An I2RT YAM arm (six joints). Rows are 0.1 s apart.
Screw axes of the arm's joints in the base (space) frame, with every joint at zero. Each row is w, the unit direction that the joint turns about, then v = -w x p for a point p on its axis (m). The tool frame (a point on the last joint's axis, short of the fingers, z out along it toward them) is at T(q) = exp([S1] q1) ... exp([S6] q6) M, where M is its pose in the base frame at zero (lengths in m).
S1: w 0 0 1 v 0 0 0
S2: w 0 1 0 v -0.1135 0 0.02
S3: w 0 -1 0 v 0.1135 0 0.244
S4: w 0 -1 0 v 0.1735 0 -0.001
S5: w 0 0 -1 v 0 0.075 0
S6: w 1 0 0 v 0 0.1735 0
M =
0 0 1 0.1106
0 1 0 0
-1 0 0 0.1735
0 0 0 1
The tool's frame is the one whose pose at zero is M.
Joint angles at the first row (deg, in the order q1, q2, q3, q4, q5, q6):
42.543, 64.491, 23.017, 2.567, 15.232, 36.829
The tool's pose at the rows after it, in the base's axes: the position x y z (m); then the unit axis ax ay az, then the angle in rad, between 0 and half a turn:
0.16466, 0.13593, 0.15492, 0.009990, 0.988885, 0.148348, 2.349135
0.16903, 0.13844, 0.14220, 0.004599, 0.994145, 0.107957, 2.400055
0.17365, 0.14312, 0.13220, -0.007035, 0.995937, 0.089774, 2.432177
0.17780, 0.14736, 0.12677, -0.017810, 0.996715, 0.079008, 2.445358
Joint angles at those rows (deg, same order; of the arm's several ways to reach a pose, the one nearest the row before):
42.380, 67.188, 23.259, -0.185, 17.286, 36.174
42.275, 72.007, 24.285, -1.398, 18.457, 35.875
42.368, 76.333, 25.166, -0.556, 18.474, 35.099
42.469, 79.263, 26.091, 0.245, 18.593, 34.139

